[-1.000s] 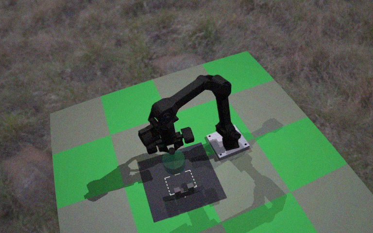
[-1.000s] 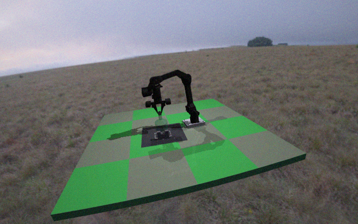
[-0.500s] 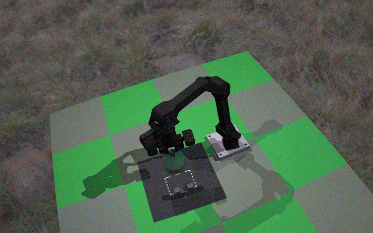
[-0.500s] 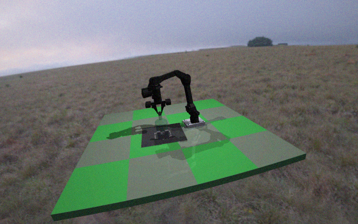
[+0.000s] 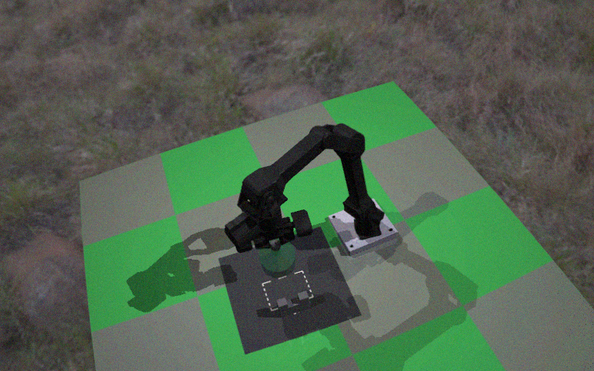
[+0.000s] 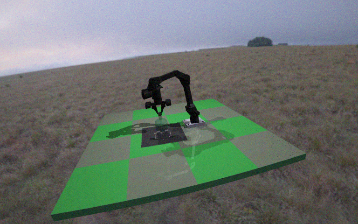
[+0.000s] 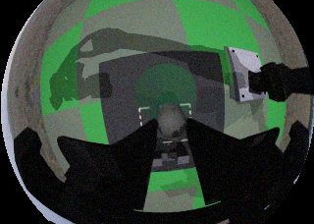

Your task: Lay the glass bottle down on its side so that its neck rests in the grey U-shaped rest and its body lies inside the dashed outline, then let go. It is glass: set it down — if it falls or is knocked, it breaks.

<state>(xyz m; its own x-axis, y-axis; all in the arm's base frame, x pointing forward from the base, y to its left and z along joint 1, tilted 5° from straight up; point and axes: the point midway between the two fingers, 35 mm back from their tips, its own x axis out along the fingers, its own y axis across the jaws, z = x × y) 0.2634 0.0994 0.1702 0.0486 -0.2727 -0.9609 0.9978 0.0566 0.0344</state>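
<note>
My gripper tip is 5 cm above the green glass bottle and 2 cm to the left of it. Round my gripper tip: dark mat 15 cm below, 3 cm to the left.
</note>
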